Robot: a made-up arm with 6 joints.
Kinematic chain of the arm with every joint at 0, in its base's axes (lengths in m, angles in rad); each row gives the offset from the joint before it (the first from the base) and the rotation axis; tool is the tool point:
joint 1: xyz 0 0 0.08 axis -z
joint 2: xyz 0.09 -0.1 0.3 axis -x
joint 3: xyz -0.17 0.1 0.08 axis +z
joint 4: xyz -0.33 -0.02 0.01 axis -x
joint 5: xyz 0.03 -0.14 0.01 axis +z
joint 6: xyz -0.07 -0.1 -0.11 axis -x
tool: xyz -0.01 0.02 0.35
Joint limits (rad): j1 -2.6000..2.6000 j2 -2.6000..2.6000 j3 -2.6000..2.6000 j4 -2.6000..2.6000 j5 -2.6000..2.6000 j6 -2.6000..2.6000
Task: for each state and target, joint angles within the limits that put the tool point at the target. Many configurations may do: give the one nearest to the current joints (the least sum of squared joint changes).
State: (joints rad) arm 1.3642 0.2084 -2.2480 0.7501 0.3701 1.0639
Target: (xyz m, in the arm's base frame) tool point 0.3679 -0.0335 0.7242
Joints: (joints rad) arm 1.2914 -0.2279 -2.0300 0.6422 0.6694 0.7839
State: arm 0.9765 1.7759 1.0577 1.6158 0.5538 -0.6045
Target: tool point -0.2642 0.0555 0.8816
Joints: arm 0.4095 0.7417 1.7523 1.6842 0.0751 -0.3295
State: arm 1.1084 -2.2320 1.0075 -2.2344 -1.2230 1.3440
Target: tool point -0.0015 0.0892 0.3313
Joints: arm 1.2715 -2.4593 1.0145 -2.3724 -1.2593 0.6764
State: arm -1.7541 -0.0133 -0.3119 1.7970 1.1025 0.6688
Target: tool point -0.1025 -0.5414 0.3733
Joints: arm -2.0307 0.3019 -0.2789 2.0476 0.8561 0.5704
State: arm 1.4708 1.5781 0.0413 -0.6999 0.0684 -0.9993
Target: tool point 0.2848 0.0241 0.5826
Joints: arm 1.5909 2.2499 0.3924 -0.1949 0.7260 -0.7517
